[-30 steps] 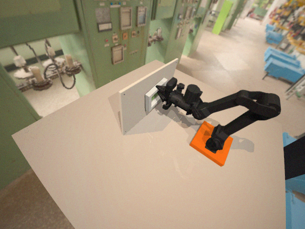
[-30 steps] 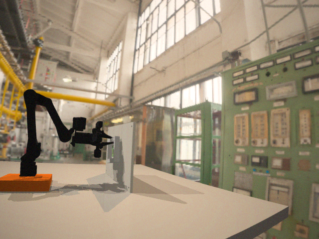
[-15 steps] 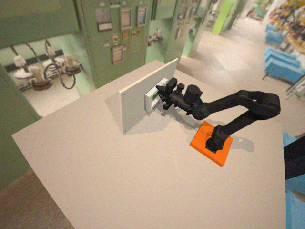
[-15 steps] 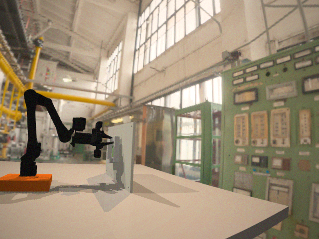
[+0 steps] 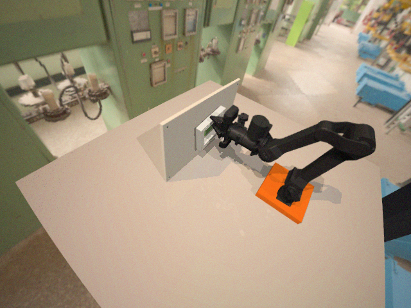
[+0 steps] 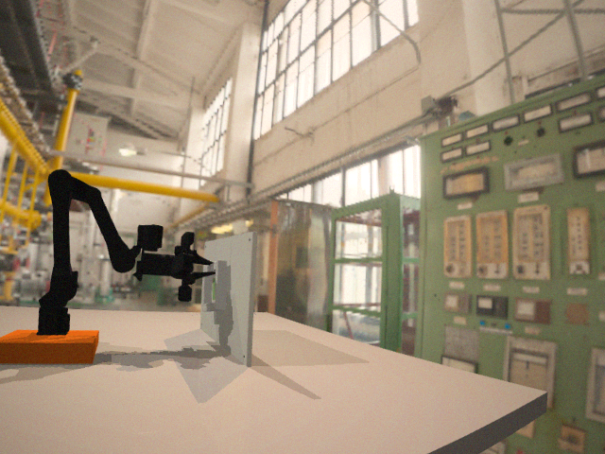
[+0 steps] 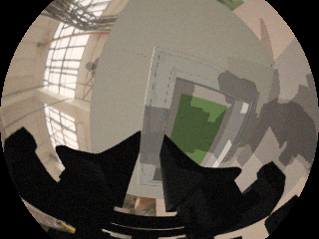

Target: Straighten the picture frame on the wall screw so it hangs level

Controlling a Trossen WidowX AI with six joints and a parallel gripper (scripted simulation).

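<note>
Now: gripper tip 1 cm to the left of the picture frame and 5 cm above it. Round my gripper tip: grey wall board: 1 cm ahead, 6 cm below.
</note>
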